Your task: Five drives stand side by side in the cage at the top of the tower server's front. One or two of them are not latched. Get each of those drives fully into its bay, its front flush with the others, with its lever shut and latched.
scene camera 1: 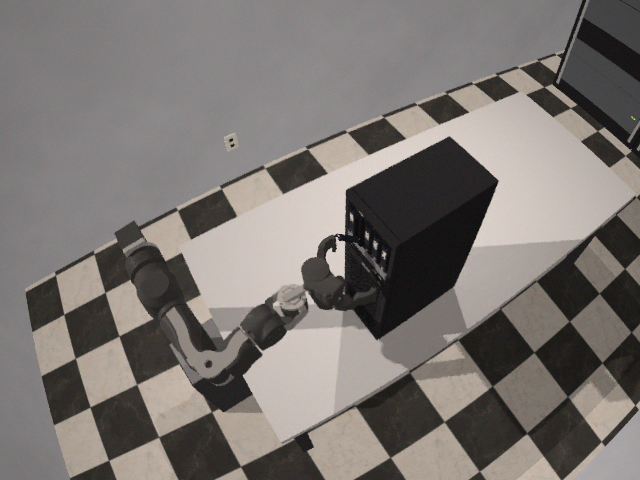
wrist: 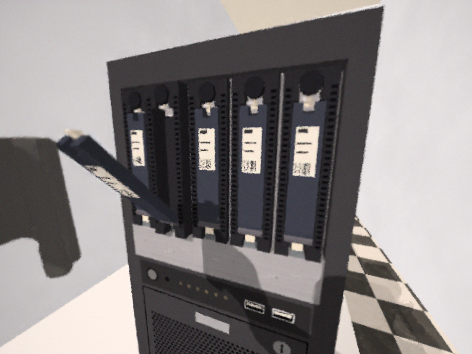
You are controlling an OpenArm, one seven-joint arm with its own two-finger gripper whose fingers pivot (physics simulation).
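Note:
The black tower server stands upright, five drives side by side in its top cage. In the wrist view, the second drive from the left stands slightly proud of its neighbours. Its blue lever is swung far out, hinged at the bottom. The first drive, third drive, fourth drive and fifth drive have levers shut and fronts about flush. My gripper is open and empty before the server's front, below the lever; one finger shows at the wrist view's left, left of the lever tip.
The server stands on a white table. Below the cage are a pale strip, a panel with two USB ports and a mesh door. A dark rack cabinet stands at the far right. A grey wall with a socket is behind.

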